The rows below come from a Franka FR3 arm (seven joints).
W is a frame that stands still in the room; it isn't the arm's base.
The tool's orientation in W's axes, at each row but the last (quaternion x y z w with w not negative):
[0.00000 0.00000 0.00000 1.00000]
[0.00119 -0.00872 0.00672 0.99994]
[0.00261 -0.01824 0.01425 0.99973]
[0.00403 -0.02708 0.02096 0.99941]
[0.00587 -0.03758 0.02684 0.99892]
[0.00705 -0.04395 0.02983 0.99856]
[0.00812 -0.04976 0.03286 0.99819]
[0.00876 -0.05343 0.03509 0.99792]
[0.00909 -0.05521 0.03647 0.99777]
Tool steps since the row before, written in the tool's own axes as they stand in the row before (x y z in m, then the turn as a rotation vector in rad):
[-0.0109 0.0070 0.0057 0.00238 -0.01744 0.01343]
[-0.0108 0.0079 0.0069 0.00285 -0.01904 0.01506]
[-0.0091 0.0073 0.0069 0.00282 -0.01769 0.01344]
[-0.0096 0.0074 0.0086 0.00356 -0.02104 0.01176]
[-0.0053 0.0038 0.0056 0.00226 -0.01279 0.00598]
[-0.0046 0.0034 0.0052 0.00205 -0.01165 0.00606]
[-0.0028 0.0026 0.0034 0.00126 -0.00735 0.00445]
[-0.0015 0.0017 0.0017 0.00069 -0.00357 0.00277]
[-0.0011 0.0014 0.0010 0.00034 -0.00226 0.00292]
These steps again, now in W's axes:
[-0.0109 0.0070 0.0057 0.00238 -0.01744 0.01343]
[-0.0110 0.0077 0.0067 0.00284 -0.01904 0.01506]
[-0.0096 0.0070 0.0066 0.00283 -0.01768 0.01345]
[-0.0104 0.0069 0.0081 0.00380 -0.02098 0.01179]
[-0.0059 0.0034 0.0052 0.00249 -0.01273 0.00601]
[-0.0052 0.0030 0.0048 0.00221 -0.01161 0.00608]
[-0.0033 0.0023 0.0031 0.00130 -0.00734 0.00446]
[-0.0018 0.0016 0.0016 0.00064 -0.00357 0.00278]
[-0.0013 0.0013 0.0009 0.00018 -0.00229 0.00291]

